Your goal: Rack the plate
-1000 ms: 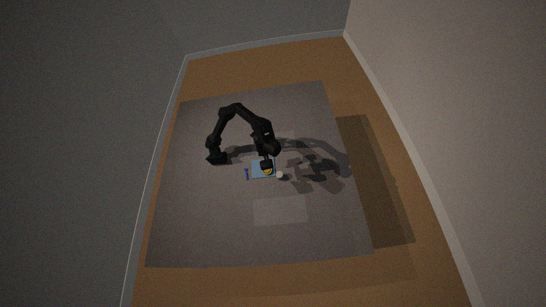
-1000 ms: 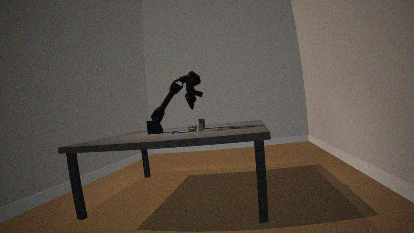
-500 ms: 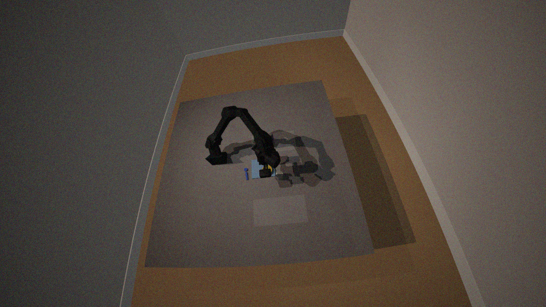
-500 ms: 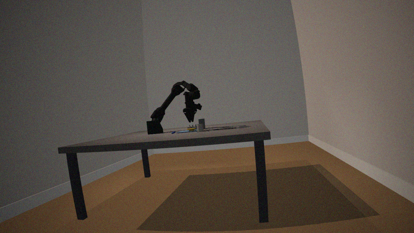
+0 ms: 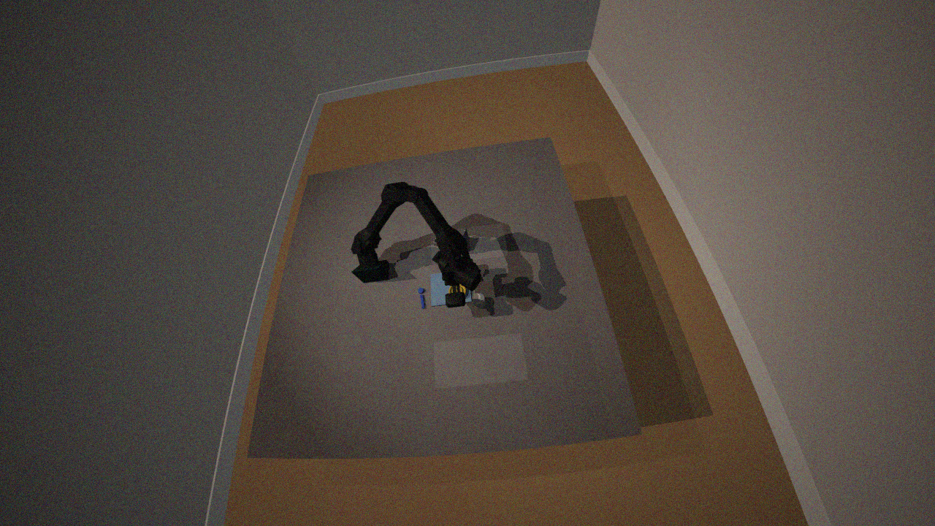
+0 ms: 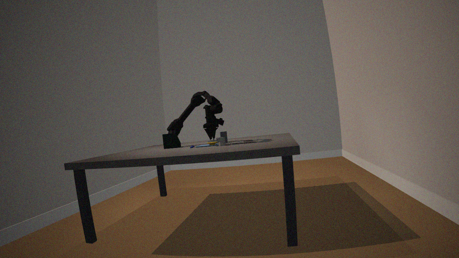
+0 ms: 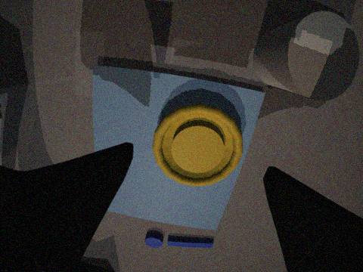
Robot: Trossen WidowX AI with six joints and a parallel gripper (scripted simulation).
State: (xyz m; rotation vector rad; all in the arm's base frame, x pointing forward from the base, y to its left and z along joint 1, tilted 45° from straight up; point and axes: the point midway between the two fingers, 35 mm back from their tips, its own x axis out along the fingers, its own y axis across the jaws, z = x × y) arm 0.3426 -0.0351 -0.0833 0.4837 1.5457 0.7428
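Now: gripper tip 3 cm above the yellow plate. Also, from my gripper tip: white cup (8 cm ahead, 4 cm to the right, 2 cm below); then blue spoon (14 cm behind, 4 cm below, 1 cm to the right); then light blue mat (4 cm below, 3 cm behind, 2 cm to the left).
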